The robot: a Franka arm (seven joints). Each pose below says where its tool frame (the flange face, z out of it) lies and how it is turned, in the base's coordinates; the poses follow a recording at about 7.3 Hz.
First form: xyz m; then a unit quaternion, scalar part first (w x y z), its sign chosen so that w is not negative.
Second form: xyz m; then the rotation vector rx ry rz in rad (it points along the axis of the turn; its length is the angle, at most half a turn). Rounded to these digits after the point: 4 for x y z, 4 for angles.
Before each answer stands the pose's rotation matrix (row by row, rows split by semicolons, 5 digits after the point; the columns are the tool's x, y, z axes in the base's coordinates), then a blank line. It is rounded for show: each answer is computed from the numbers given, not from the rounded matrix.
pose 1, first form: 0.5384 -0.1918 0.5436 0.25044 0.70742 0.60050 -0.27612
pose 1, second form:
0.12632 0.98791 -0.08989; 0.71130 -0.15336 -0.68595; -0.69144 0.02271 -0.72208

0.5384 -0.1918 0.5436 1.9256 1.6346 -0.7516
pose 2, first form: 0.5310 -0.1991 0.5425 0.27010 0.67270 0.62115 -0.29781
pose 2, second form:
0.05096 0.99657 -0.06513; 0.67482 -0.08243 -0.73336; -0.73622 -0.00658 -0.67671

0.5310 -0.1991 0.5425 1.8128 1.6739 -0.8025
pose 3, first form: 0.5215 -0.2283 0.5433 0.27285 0.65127 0.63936 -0.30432
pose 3, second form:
-0.00279 0.99887 -0.04749; 0.66673 -0.03354 -0.74454; -0.74529 -0.03374 -0.66588

0.5215 -0.2283 0.5433 1.7526 1.7205 -0.8189
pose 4, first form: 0.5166 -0.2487 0.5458 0.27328 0.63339 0.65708 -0.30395
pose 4, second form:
-0.04827 0.99850 -0.02590; 0.66625 0.01287 -0.74562; -0.74417 -0.05325 -0.66587

0.5166 -0.2487 0.5458 1.7041 1.7678 -0.8177
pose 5, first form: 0.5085 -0.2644 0.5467 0.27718 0.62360 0.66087 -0.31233
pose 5, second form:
-0.06859 0.99738 -0.02318; 0.65109 0.02715 -0.75851; -0.75589 -0.06712 -0.65124

0.5085 -0.2644 0.5467 1.6744 1.7745 -0.8386
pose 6, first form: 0.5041 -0.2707 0.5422 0.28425 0.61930 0.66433 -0.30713
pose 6, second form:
-0.07133 0.99745 -0.00274; 0.64824 0.04427 -0.76015; -0.75809 -0.05600 -0.64974

0.5041 -0.2707 0.5422 1.6569 1.7774 -0.8217
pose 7, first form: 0.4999 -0.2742 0.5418 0.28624 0.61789 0.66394 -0.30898
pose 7, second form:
-0.07256 0.99736 -0.00174; 0.64359 0.04549 -0.76401; -0.76192 -0.05656 -0.64520

0.4999 -0.2742 0.5418 1.6515 1.7746 -0.8258
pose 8, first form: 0.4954 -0.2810 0.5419 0.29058 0.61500 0.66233 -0.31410
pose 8, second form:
-0.07468 0.99721 -0.00142; 0.63212 0.04623 -0.77349; -0.77126 -0.05866 -0.63381

0.4954 -0.2810 0.5419 1.6402 1.7664 -0.8377
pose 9, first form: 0.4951 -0.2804 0.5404 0.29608 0.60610 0.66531 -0.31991
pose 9, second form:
-0.08996 0.99593 0.00618; 0.61705 0.06060 -0.78459; -0.78176 -0.06677 -0.61999

0.4951 -0.2804 0.5404 1.6120 1.7695 -0.8509
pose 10, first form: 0.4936 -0.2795 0.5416 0.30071 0.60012 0.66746 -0.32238
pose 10, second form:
-0.09886 0.99500 0.01449; 0.60723 0.07186 -0.79127; -0.78836 -0.06943 -0.61129

0.4936 -0.2795 0.5416 1.5924 1.7711 -0.8554
